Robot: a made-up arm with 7 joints. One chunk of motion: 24 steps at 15 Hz.
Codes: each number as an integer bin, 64 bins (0 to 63) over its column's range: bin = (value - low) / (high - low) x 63, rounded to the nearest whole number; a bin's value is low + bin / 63 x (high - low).
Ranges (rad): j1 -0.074..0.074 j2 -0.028..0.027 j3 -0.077..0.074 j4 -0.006..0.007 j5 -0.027..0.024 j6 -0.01..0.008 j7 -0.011..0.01
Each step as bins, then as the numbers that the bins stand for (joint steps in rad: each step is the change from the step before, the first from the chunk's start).
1 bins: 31 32 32 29 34 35 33
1 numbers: -0.00117 -0.00006 -0.00030 -0.00002 0.00052 0.00000 0.00000
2 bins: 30 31 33 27 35 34 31
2 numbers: -0.00352 -0.00094 0.00210 -0.00043 0.00133 -0.00029 -0.00067
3 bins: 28 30 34 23 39 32 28
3 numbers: -0.00822 -0.00181 0.00449 -0.00125 0.00457 -0.00086 -0.00167
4 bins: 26 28 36 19 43 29 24
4 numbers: -0.01292 -0.00356 0.00929 -0.00208 0.00781 -0.00171 -0.00300
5 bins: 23 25 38 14 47 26 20
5 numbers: -0.01997 -0.00617 0.01408 -0.00311 0.01105 -0.00257 -0.00433
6 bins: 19 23 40 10 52 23 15
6 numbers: -0.02937 -0.00792 0.01887 -0.00394 0.01510 -0.00343 -0.00600
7 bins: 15 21 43 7 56 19 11
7 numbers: -0.03876 -0.00967 0.02606 -0.00456 0.01833 -0.00457 -0.00733
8 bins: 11 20 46 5 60 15 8
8 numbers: -0.04816 -0.01054 0.03325 -0.00497 0.02157 -0.00571 -0.00833
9 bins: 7 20 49 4 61 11 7
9 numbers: -0.05756 -0.01054 0.04044 -0.00517 0.02238 -0.00686 -0.00867
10 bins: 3 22 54 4 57 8 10
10 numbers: -0.06695 -0.00879 0.05243 -0.00517 0.01914 -0.00771 -0.00767
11 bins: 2 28 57 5 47 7 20
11 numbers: -0.06930 -0.00356 0.05962 -0.00497 0.01105 -0.00800 -0.00433
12 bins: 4 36 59 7 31 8 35
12 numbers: -0.06460 0.00343 0.06441 -0.00456 -0.00190 -0.00771 0.00067
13 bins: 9 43 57 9 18 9 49
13 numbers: -0.05286 0.00954 0.05962 -0.00414 -0.01243 -0.00743 0.00533
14 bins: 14 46 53 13 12 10 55
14 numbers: -0.04111 0.01216 0.05003 -0.00332 -0.01729 -0.00714 0.00733
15 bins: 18 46 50 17 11 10 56
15 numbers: -0.03171 0.01216 0.04284 -0.00249 -0.01810 -0.00714 0.00767
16 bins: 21 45 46 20 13 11 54
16 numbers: -0.02467 0.01129 0.03325 -0.00187 -0.01648 -0.00686 0.00700
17 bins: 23 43 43 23 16 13 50
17 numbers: -0.01997 0.00954 0.02606 -0.00125 -0.01405 -0.00629 0.00567
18 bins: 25 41 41 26 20 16 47
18 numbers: -0.01527 0.00779 0.02127 -0.00063 -0.01081 -0.00543 0.00467
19 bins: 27 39 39 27 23 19 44
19 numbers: -0.01057 0.00605 0.01648 -0.00043 -0.00838 -0.00457 0.00367
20 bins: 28 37 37 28 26 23 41
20 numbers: -0.00822 0.00430 0.01168 -0.00022 -0.00595 -0.00343 0.00267
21 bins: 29 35 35 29 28 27 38
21 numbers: -0.00587 0.00256 0.00689 -0.00002 -0.00433 -0.00229 0.00167
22 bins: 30 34 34 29 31 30 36
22 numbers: -0.00352 0.00168 0.00449 -0.00002 -0.00190 -0.00143 0.00100
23 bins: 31 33 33 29 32 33 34
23 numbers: -0.00117 0.00081 0.00210 -0.00002 -0.00110 -0.00057 0.00033
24 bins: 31 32 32 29 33 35 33
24 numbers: -0.00117 -0.00006 -0.00030 -0.00002 -0.00029 0.00000 0.00000
